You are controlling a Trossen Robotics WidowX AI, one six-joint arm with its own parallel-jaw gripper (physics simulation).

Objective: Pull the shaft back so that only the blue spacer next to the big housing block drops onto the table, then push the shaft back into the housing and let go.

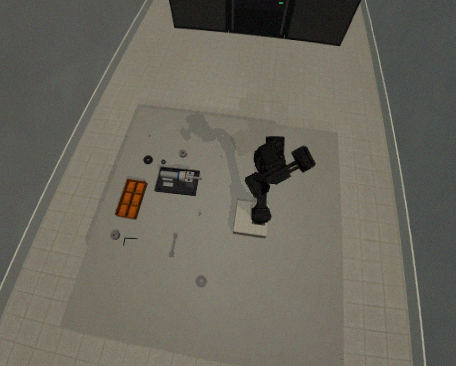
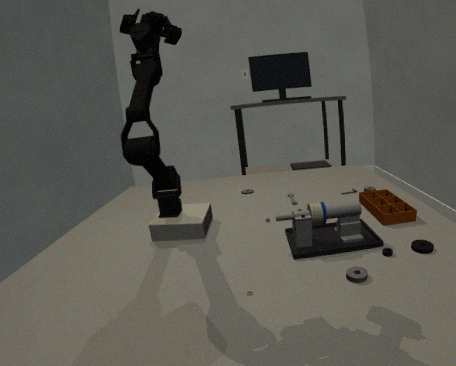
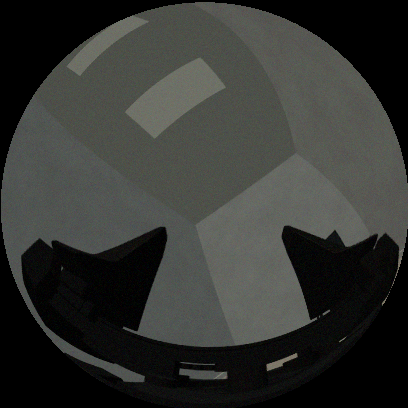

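Where they show: gripper, fingertip midpoint: (image 1: 285, 174) (image 3: 227, 233); arm's base, origin of the base link: (image 1: 258, 218) (image 2: 170, 213).
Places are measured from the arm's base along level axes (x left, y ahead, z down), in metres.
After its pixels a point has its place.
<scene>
The grey housing (image 1: 169, 174) (image 2: 345, 209) is a horizontal cylinder on a block at one end of the dark base plate (image 1: 175, 191) (image 2: 330, 250) {x -0.242, y 0.443, z 0.044 m}. The blue spacer (image 1: 179, 175) (image 2: 324, 213) sits against its open end, with cream spacers (image 2: 315, 213) {x -0.192, y 0.418, z -0.035 m} beside it, in line with the shaft. The shaft's thin end (image 1: 198, 178) {x -0.164, y 0.337, z -0.028 m} (image 2: 284, 217) {x -0.175, y 0.342, z -0.026 m} sticks out past the smaller support block (image 2: 303, 234) {x -0.198, y 0.385, z 0.015 m}. Any part of the shaft inside the spacers is hidden. My gripper (image 3: 227, 233) {x 0.074, y 0.015, z -0.656 m} is open and empty, raised high and well away from the assembly, facing the walls and ceiling.
An orange compartment tray (image 1: 131, 199) {x -0.019, y 0.690, z 0.038 m} (image 2: 387, 207) {x -0.059, y 0.680, z 0.031 m} stands near the housing end of the plate. Dark rings (image 1: 148, 159) {x -0.270, y 0.666, z 0.045 m} (image 2: 422, 246) {x -0.287, y 0.665, z 0.045 m}, a grey ring (image 1: 183, 153) {x -0.337, y 0.469, z 0.043 m} (image 2: 357, 274) {x -0.354, y 0.472, z 0.044 m}, a wrench (image 1: 173, 245) {x 0.185, y 0.410, z 0.052 m} and a hex key (image 1: 130, 239) {x 0.184, y 0.639, z 0.052 m} lie around. The arm stands on a pale block (image 1: 243, 225) {x 0.046, y 0.073, z 0.001 m} (image 2: 177, 231) {x -0.084, y 0.038, z 0.027 m}.
</scene>
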